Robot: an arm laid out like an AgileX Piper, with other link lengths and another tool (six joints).
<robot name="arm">
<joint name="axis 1" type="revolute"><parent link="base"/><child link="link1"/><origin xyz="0.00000 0.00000 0.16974" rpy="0.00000 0.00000 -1.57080"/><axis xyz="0 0 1"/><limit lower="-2.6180" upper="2.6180"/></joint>
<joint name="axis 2" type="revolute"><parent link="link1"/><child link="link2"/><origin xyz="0.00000 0.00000 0.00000" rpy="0.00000 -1.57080 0.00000"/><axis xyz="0 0 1"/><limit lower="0.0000" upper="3.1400"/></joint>
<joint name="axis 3" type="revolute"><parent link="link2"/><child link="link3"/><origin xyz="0.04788 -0.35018 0.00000" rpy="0.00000 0.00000 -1.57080"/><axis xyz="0 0 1"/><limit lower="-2.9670" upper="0.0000"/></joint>
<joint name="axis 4" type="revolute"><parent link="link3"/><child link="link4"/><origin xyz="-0.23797 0.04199 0.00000" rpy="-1.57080 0.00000 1.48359"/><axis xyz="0 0 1"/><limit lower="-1.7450" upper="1.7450"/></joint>
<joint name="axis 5" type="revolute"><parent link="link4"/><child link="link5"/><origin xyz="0.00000 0.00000 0.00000" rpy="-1.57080 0.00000 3.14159"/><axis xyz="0 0 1"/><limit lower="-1.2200" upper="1.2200"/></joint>
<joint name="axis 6" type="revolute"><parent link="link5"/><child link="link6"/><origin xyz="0.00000 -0.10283 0.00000" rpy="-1.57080 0.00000 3.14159"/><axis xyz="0 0 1"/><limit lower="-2.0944" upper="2.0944"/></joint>
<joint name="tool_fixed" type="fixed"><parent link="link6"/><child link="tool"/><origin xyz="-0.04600 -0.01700 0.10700" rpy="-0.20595 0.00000 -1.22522"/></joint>
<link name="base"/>
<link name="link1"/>
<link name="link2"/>
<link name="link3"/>
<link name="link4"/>
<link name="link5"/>
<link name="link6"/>
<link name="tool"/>
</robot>
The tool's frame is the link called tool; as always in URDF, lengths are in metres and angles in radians.
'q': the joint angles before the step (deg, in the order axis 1, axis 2, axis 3, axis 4, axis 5, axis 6). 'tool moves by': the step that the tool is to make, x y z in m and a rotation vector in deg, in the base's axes. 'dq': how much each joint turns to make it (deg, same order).
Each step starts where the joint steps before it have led.
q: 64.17 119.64 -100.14 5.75 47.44 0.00
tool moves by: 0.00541 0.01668 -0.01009 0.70 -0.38 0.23
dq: 0.28 3.03 -3.24 -0.02 -0.59 0.00
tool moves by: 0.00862 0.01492 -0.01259 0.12 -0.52 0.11
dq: 0.00 3.46 -3.85 -0.43 0.06 0.00
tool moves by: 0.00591 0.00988 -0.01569 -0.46 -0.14 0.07
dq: 0.00 3.02 -2.57 -0.34 -0.09 0.01
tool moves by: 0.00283 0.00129 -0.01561 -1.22 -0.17 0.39
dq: 0.00 1.77 -0.32 -0.54 -0.41 -0.32
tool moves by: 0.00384 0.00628 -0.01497 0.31 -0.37 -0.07
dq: 0.00 1.79 -0.11 -0.14 -2.12 -0.05
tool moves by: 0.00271 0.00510 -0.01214 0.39 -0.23 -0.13
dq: 0.00 1.41 0.01 0.01 -1.87 0.00
